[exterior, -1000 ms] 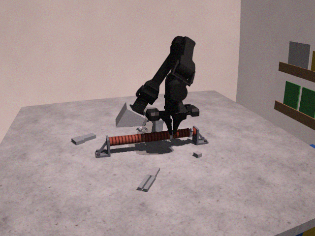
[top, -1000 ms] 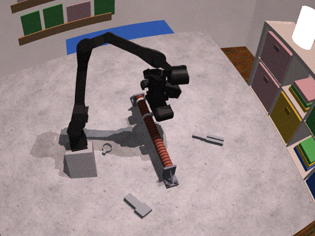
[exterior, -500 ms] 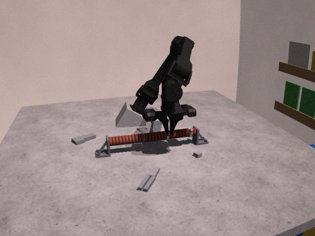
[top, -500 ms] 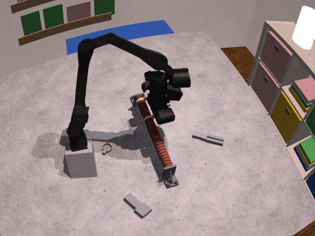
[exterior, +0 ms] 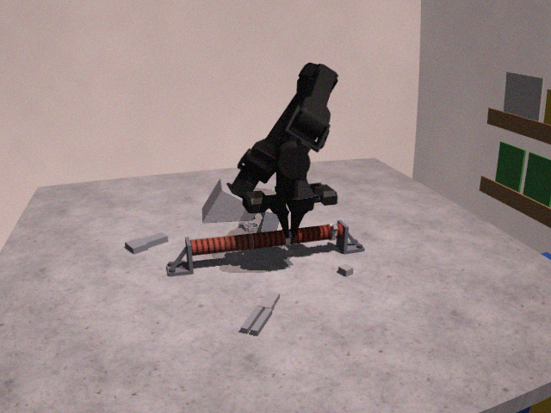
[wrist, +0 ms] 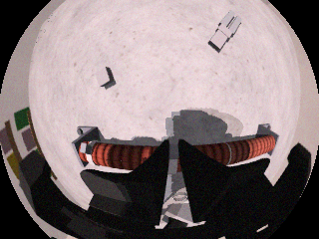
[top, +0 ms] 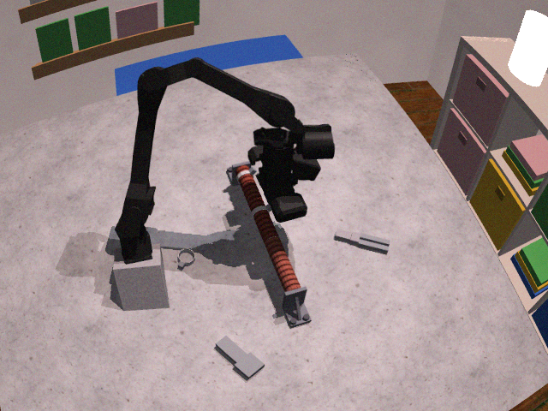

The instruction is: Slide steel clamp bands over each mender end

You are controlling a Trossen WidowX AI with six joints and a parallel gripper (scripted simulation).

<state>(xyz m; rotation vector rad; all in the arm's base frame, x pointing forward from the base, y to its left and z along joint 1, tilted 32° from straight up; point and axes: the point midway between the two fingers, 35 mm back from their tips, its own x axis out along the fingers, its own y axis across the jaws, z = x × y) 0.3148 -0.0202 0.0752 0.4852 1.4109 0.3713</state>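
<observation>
Right now my hand is 80 mm short of the small grey block, 90 mm to the right of it and 90 mm above it.
</observation>
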